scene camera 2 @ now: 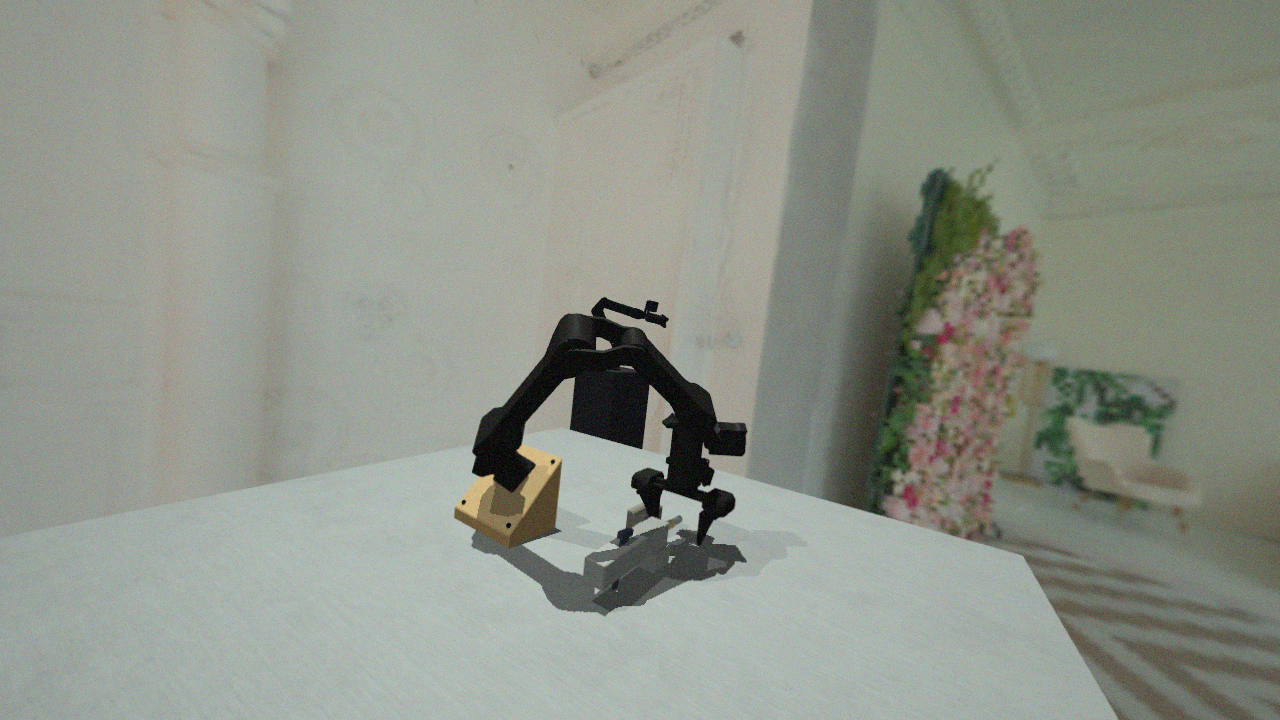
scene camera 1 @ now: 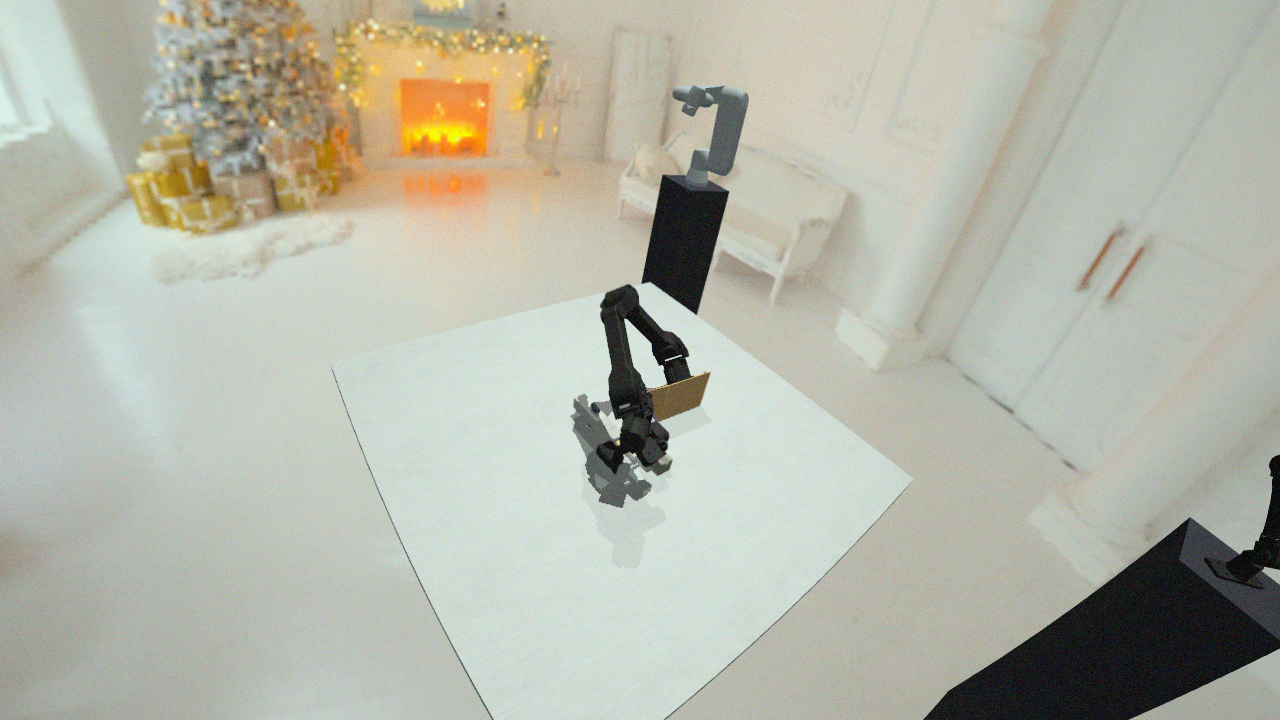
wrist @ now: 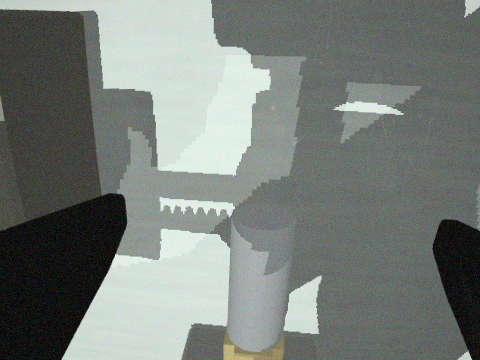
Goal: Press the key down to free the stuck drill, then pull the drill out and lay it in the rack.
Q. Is my gripper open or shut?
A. Open.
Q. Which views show my gripper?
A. Scene camera 2, scene camera 1 and the wrist view: all of them.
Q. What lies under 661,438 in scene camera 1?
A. My gripper.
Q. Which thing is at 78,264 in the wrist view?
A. My gripper.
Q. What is my gripper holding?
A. Nothing.
